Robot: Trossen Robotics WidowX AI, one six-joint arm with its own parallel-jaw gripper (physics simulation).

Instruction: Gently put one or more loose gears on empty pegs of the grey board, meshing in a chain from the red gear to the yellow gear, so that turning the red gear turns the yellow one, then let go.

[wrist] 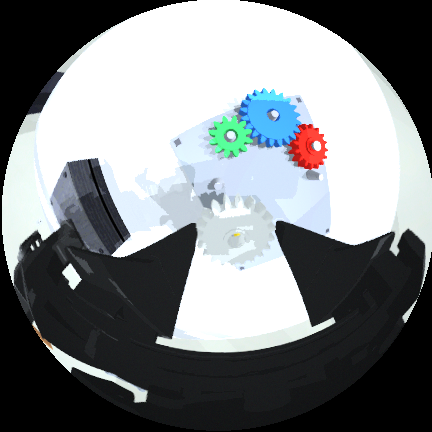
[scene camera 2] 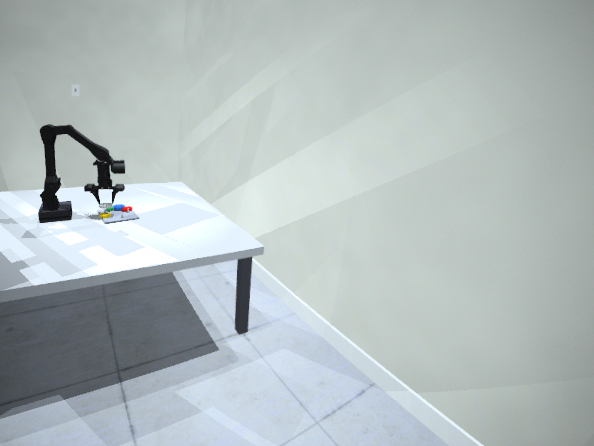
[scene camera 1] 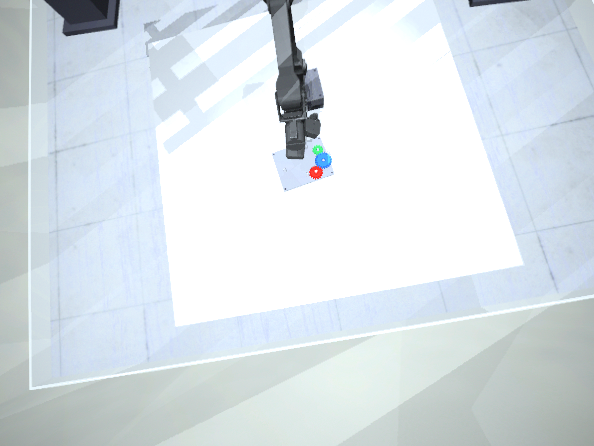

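Seen in the pictures: gripper, fingertip midpoint: (wrist: 236,227) (scene camera 2: 106,204); arm's base, origin of the base link: (wrist: 73,236) (scene camera 2: 51,208).
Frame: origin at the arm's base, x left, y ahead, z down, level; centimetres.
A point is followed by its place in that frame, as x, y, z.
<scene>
The grey board (scene camera 1: 295,179) {-2.6, 38.0, 4.8} (scene camera 2: 131,217) {-6.5, 38.4, 4.8} (wrist: 300,200) {-1.1, 35.3, 4.8} carries a red gear (scene camera 1: 315,175) {5.4, 37.4, 3.3} (scene camera 2: 127,209) (wrist: 301,150) {5.1, 34.4, 3.3}, a blue gear (scene camera 1: 327,161) {10.4, 32.2, 3.0} (scene camera 2: 119,207) {6.4, 32.0, 3.2} (wrist: 265,126) {7.6, 30.4, 3.1} and a green gear (scene camera 1: 317,152) {6.7, 28.1, 3.2} (scene camera 2: 110,209) {5.5, 27.4, 3.8} (wrist: 230,146) {5.9, 26.7, 3.1}, on pegs in a row, their teeth meeting. The yellow gear (scene camera 2: 104,216) {-5.4, 25.4, 3.9} is mostly covered in the wrist view and hidden in scene camera 1. My gripper (scene camera 2: 105,202) {-0.3, 26.1, -0.9} (wrist: 236,227) {-0.3, 26.1, -0.9} is shut on a white gear (scene camera 2: 104,205) {-3.3, 25.6, -1.1} (wrist: 215,240) {-1.1, 24.4, -1.2}, held flat above the board, over the yellow gear. A bare peg (wrist: 217,183) {2.6, 25.0, 2.7} stands between green and white gears in the wrist view.
Another bare peg (wrist: 320,177) {2.2, 36.6, 2.7} stands beside the red gear. The dark arm base (scene camera 1: 315,92) {7.2, 4.7, -0.3} (scene camera 2: 55,212) {-4.4, 2.9, 1.0} (wrist: 90,200) {4.3, 8.3, 1.6} is behind the board on the white table (scene camera 1: 325,250) {7.6, 66.6, 5.6} (scene camera 2: 210,237) {-37.5, 72.8, 5.6}. The arm covers part of the board in scene camera 1.
</scene>
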